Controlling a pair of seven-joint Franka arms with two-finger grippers.
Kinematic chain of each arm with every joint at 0, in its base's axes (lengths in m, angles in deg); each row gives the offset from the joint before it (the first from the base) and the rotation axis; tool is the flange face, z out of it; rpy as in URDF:
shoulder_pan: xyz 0 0 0.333 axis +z
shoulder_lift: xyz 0 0 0 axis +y
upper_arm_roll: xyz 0 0 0.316 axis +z
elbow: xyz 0.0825 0 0 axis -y
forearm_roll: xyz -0.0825 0 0.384 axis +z
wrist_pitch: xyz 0 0 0 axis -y
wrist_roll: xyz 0.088 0 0 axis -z
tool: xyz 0 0 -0.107 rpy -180 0 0
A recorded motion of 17 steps. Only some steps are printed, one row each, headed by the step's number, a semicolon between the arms.
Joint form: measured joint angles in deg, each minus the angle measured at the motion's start. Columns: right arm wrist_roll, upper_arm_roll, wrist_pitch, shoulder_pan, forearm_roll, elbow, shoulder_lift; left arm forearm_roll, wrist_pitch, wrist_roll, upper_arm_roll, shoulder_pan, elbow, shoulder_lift.
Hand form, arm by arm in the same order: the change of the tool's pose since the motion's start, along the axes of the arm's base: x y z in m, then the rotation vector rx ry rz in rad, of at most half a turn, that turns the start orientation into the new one. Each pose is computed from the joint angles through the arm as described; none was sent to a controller.
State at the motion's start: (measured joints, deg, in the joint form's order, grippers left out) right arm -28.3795 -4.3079 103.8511 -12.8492 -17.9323 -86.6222 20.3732; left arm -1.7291 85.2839 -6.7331 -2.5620 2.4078 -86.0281 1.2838
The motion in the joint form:
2: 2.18 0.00 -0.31 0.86 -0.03 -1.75 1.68; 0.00 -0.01 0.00 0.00 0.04 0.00 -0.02
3: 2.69 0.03 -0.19 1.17 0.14 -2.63 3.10; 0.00 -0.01 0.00 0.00 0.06 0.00 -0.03
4: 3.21 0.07 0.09 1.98 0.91 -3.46 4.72; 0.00 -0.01 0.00 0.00 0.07 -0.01 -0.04
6: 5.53 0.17 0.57 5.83 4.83 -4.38 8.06; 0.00 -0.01 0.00 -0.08 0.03 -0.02 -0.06
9: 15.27 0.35 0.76 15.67 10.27 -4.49 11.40; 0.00 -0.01 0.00 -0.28 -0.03 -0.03 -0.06
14: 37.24 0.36 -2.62 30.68 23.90 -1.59 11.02; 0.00 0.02 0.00 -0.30 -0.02 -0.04 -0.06
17: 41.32 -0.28 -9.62 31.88 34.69 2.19 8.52; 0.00 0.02 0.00 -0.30 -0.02 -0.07 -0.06
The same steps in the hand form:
2: 0.0010 0.0096 -0.0340 0.0093 0.0520 -0.0233; -0.0001 0.0004 0.0002 0.0000 -0.0002 0.0007
3: 0.0018 0.0137 -0.0573 0.0190 0.0858 -0.0265; -0.0002 0.0006 0.0003 0.0000 -0.0003 0.0010
4: 0.0042 0.0243 -0.0825 0.0371 0.1173 -0.0241; -0.0002 0.0007 0.0003 0.0000 -0.0003 0.0012
6: 0.0148 0.0738 -0.1288 0.0973 0.1594 -0.0201; -0.0003 -0.0005 0.0004 0.0000 -0.0005 -0.0009
9: 0.0273 0.1949 -0.1691 0.1337 0.1746 -0.0516; -0.0004 -0.0030 0.0003 -0.0001 -0.0004 -0.0054
14: 0.0099 0.3863 -0.1473 0.2345 0.1503 -0.2687; -0.0003 -0.0031 0.0003 -0.0001 -0.0007 -0.0056
17: 0.0029 0.4136 -0.0933 0.3795 0.2138 -0.3842; -0.0003 -0.0031 0.0000 -0.0001 -0.0002 -0.0056

